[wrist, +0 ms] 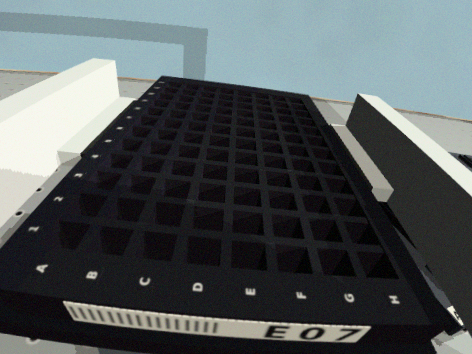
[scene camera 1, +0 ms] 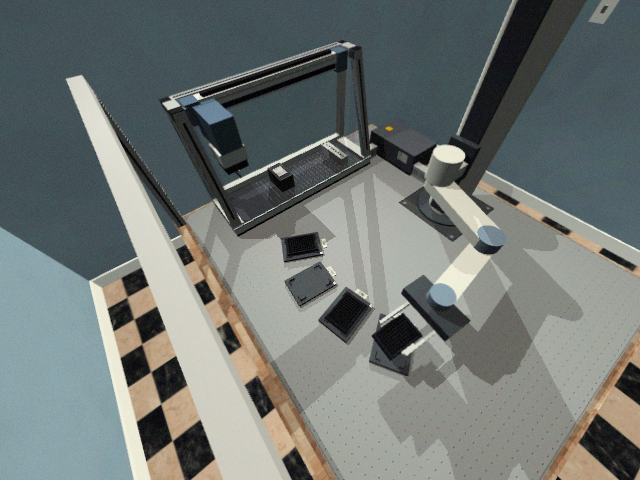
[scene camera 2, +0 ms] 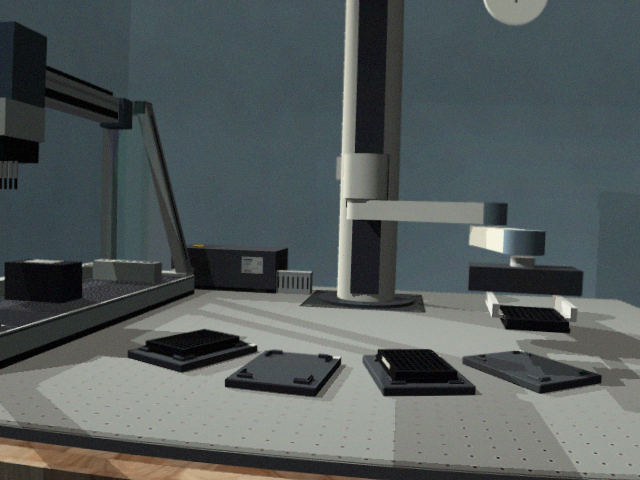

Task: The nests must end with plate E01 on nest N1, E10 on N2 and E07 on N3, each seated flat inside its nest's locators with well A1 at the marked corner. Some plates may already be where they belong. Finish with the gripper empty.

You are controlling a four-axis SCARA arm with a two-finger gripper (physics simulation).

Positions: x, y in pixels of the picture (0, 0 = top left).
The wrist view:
gripper: 236, 99
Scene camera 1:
gripper: 391, 338
out nest: 311, 282
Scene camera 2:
gripper: 534, 312
nest N1: 514, 368
nest N3: 152, 358
out nest: 275, 373
nest N2: 377, 372
